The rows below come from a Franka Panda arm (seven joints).
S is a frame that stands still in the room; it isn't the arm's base.
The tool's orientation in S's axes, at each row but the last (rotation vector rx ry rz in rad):
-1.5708, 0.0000, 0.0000
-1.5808, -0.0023, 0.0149
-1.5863, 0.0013, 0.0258
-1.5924, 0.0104, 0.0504
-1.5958, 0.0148, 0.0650
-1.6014, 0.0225, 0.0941
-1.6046, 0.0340, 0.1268
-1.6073, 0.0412, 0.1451
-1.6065, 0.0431, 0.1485
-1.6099, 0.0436, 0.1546
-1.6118, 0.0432, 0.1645
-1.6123, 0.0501, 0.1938
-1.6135, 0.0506, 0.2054
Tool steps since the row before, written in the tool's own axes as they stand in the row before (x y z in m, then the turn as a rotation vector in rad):
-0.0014, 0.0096, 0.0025, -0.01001, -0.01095, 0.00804
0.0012, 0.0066, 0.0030, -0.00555, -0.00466, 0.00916
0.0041, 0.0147, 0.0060, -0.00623, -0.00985, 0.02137
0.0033, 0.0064, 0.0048, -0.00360, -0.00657, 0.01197
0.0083, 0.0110, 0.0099, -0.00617, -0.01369, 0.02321
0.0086, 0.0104, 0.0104, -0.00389, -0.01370, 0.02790
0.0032, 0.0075, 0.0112, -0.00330, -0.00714, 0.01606
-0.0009, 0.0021, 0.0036, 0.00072, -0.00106, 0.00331
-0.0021, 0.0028, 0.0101, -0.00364, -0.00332, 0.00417
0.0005, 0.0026, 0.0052, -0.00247, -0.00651, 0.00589
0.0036, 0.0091, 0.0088, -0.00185, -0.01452, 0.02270
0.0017, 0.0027, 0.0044, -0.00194, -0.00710, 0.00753
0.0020, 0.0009, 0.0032, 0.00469, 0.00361, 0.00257
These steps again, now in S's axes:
-0.0014, 0.0025, -0.0096, -0.01001, 0.00804, 0.01095
0.0011, 0.0029, -0.0066, -0.00561, 0.00915, 0.00461
0.0038, 0.0058, -0.0149, -0.00640, 0.02142, 0.00963
0.0029, 0.0047, -0.0066, -0.00365, 0.01202, 0.00645
0.0074, 0.0099, -0.0117, -0.00623, 0.02336, 0.01341
0.0073, 0.0104, -0.0113, -0.00417, 0.02814, 0.01311
0.0017, 0.0111, -0.0082, -0.00353, 0.01611, 0.00691
-0.0014, 0.0034, -0.0021, 0.00061, 0.00339, 0.00085
-0.0031, 0.0098, -0.0029, -0.00350, 0.00406, 0.00360
-0.0002, 0.0051, -0.0028, -0.00207, 0.00601, 0.00654
0.0017, 0.0086, -0.0098, -0.00175, 0.02319, 0.01374
0.0009, 0.0044, -0.0031, -0.00154, 0.00770, 0.00702
0.0015, 0.0033, -0.0013, 0.00377, 0.00279, -0.00443

